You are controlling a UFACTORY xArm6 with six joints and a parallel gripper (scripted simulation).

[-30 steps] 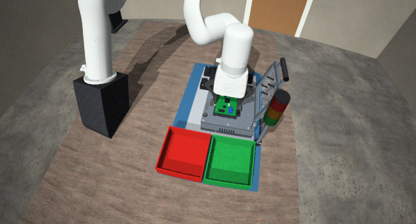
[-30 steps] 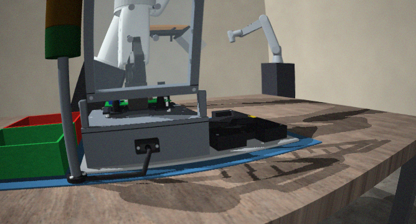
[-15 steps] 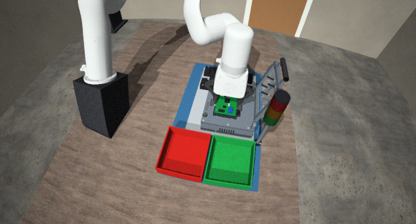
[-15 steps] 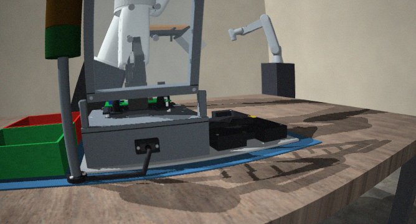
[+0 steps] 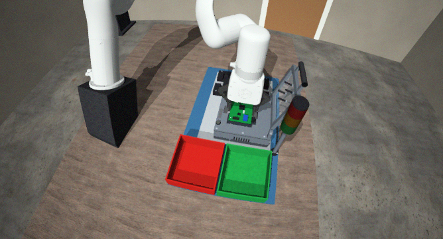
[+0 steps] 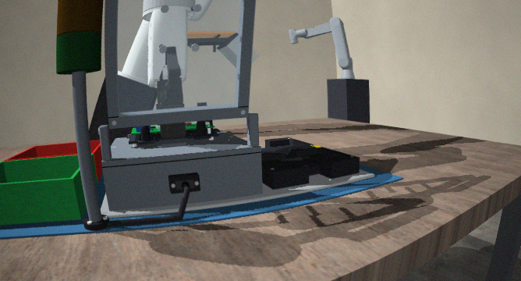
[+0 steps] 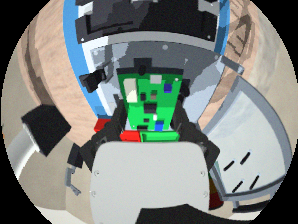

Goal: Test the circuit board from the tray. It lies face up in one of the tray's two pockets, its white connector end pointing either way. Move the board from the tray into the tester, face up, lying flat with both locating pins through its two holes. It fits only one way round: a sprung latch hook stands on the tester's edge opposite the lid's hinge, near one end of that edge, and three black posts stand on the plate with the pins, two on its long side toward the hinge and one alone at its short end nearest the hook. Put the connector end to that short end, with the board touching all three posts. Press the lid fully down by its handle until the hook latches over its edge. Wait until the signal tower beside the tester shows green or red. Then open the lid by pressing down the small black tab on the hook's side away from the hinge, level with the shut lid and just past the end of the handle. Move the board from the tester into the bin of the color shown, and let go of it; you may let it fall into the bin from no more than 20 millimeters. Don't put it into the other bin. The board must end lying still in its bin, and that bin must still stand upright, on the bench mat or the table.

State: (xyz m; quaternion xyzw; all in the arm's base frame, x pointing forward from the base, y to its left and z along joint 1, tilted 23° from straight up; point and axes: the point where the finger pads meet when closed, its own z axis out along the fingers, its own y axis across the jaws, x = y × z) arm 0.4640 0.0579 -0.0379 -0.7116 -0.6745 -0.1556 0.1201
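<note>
The green circuit board lies right at my hand. Also, from my hand: plate: 10 mm to the left, 10 mm below, 10 mm ahead; then clear lid: 120 mm ahead, 100 mm above; then green bin: 200 mm to the right, 70 mm below, 40 mm ahead.
</note>
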